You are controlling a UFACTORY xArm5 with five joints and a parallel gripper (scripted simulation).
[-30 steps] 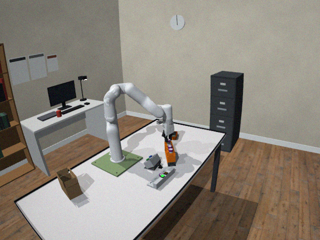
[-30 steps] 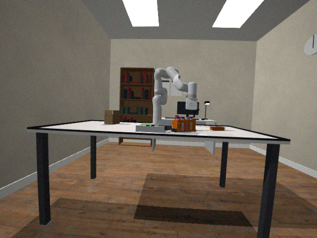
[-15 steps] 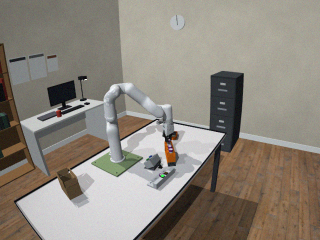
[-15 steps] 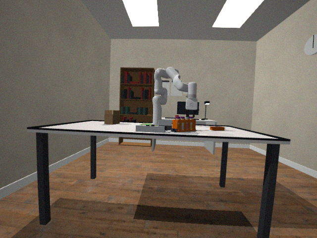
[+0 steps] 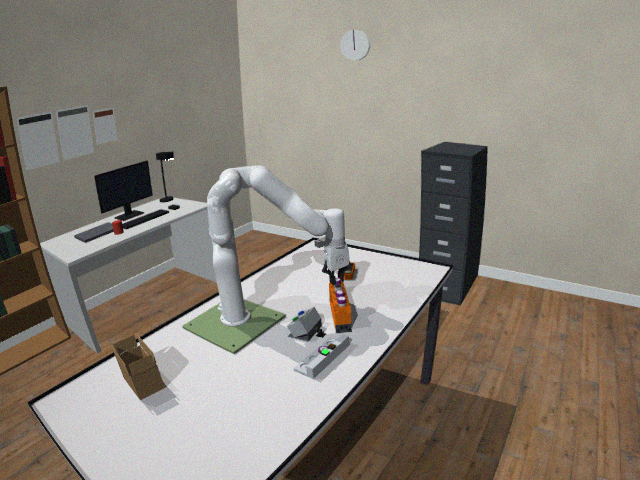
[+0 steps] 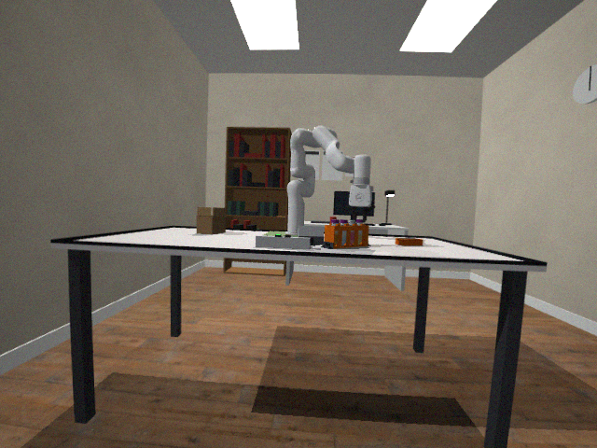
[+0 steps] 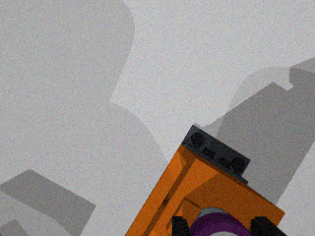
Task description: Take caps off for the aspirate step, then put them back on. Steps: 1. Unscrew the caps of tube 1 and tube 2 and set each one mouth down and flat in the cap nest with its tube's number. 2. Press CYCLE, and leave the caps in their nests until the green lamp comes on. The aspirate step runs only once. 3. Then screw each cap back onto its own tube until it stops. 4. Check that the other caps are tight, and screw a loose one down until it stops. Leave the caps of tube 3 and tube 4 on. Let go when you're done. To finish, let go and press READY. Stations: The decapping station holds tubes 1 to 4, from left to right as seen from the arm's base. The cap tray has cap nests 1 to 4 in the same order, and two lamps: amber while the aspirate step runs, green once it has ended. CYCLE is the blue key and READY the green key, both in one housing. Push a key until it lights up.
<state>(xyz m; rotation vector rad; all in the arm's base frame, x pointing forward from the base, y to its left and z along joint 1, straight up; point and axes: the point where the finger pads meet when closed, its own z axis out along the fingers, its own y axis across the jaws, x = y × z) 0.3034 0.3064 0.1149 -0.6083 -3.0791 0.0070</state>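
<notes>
Right now the purple cap marked 1 is 10 mm below my hand. Round my hand: grey key housing: 20 mm behind, 230 mm to the right, 80 mm below; then cap 4: 90 mm ahead, 130 mm to the right, 20 mm below; then blue cycle key: 40 mm behind, 210 mm to the right, 60 mm below.
</notes>
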